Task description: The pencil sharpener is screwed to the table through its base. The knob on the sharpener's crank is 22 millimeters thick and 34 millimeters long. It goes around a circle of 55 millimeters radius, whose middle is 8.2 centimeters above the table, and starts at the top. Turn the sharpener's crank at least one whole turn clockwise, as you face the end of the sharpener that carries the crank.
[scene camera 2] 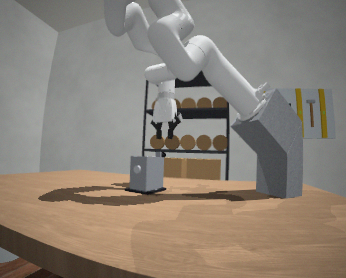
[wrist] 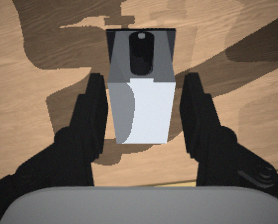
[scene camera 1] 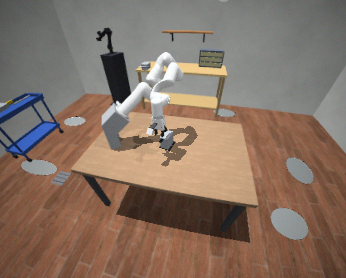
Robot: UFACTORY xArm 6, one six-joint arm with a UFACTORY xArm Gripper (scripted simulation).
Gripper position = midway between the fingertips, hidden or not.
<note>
In view: my gripper (wrist: 143, 90) and a pencil sharpener (wrist: 140, 115).
</note>
